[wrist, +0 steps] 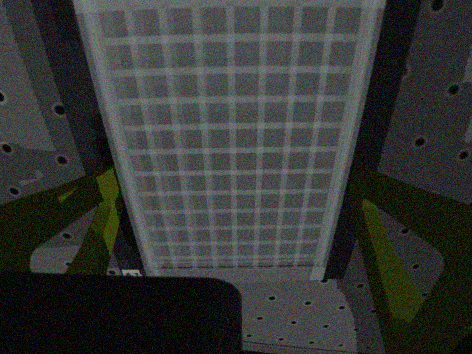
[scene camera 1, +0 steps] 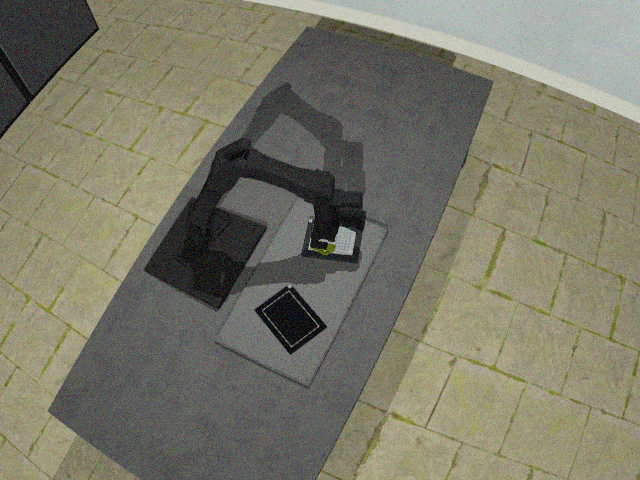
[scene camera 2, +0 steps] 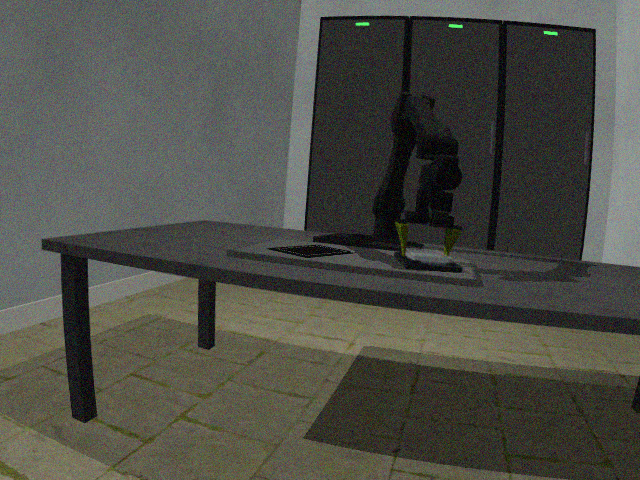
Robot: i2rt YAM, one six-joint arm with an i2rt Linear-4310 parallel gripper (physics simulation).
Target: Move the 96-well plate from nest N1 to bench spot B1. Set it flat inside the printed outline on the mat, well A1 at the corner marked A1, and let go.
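Frame: origin at the arm's base, x ahead, y left, z up, level; millimetres.
Where they show: gripper, fingertip midpoint: (wrist: 236, 178) (scene camera 1: 328, 239) (scene camera 2: 424, 258); arm's base at its link origin: (scene camera 1: 202, 239) (scene camera 2: 382, 241).
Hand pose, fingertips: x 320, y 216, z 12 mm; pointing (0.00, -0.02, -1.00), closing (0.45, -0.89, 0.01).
Things, the pixels of their centre, and the offset from my fingertips. "spot": a spot on its surface instead. Level surfaces: height alone.
- white 96-well plate at the middle of its body: (wrist: 233, 162) (scene camera 2: 426, 255) (scene camera 1: 332, 238) 7 mm up, 11 mm ahead, 7 mm left
- dark nest N1 at the middle of its body: (wrist: 231, 148) (scene camera 2: 426, 260) (scene camera 1: 332, 240) 3 mm down, 10 mm ahead, 7 mm left
- Bench spot B1 at a spot on its surface: (scene camera 2: 310, 251) spot: 10 mm down, 80 mm ahead, 246 mm right
- nest's A1 label at a spot on its surface: (wrist: 131, 273) spot: 0 mm up, 80 mm back, 22 mm left
- dark grey table at its surface level: 24 mm down
The white 96-well plate (scene camera 1: 345, 240) (scene camera 2: 427, 255) (wrist: 232, 145) sits in the dark nest N1 (scene camera 1: 330, 258) (scene camera 2: 434, 266) (wrist: 389, 65) on the grey board. My gripper (scene camera 1: 324, 248) (scene camera 2: 424, 252) (wrist: 236, 178) is open, its yellow-green fingers standing down on either side of the plate's long sides, near plate height. Whether the fingertips touch the plate cannot be told. Bench spot B1 (scene camera 1: 311, 322) (scene camera 2: 310, 251) is a black mat with a thin white printed outline; a small light mark shows at its upper corner in scene camera 1. In the wrist view the nest's A1 label (wrist: 131, 273) is partly hidden.
The light grey perforated board (scene camera 1: 245, 335) (scene camera 2: 242, 253) (wrist: 300, 320) carries the nest and the mat. The arm stands on a dark base plate (scene camera 1: 170, 263) beside it. Both lie on a dark grey table (scene camera 1: 129, 361) (scene camera 2: 170, 248). Tall dark cabinets (scene camera 2: 356, 124) stand behind.
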